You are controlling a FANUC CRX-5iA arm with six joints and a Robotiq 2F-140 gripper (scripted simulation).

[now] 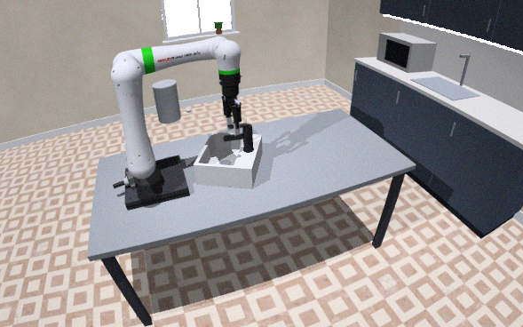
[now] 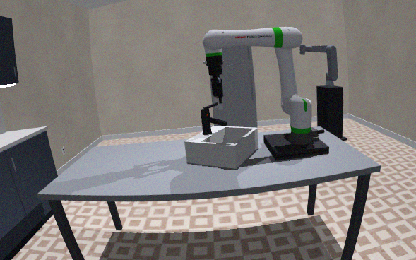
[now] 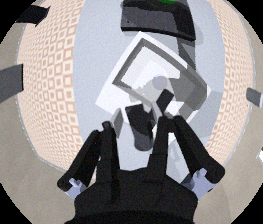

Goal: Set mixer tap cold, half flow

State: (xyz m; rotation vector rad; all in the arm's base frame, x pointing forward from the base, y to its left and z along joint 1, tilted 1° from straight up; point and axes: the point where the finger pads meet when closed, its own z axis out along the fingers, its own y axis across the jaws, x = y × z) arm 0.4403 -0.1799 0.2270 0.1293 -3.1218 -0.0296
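The lever lies 3 cm ahead of my hand and 1 cm below it. The rest, counted from my hand: white basin (25 cm below, 8 cm to the left, 1 cm behind).
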